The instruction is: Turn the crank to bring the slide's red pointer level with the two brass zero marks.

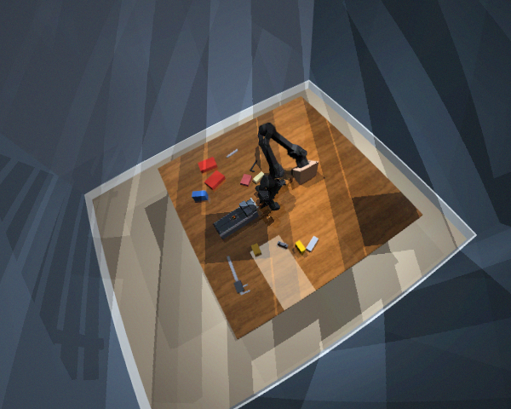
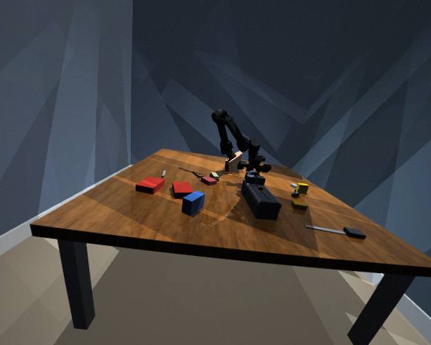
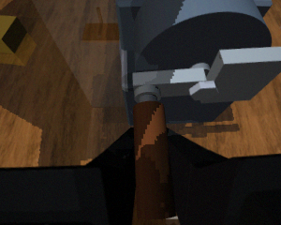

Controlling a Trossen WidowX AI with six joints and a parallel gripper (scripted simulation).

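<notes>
My gripper tip is 2 cm past the brown crank handle and 2 cm below it. Also, from my gripper tip: pink block (25 cm to the right, 5 cm below); ochre block (12 cm ahead, 21 cm to the left, 5 cm below); red pointer (16 cm ahead, 2 cm above).
</notes>
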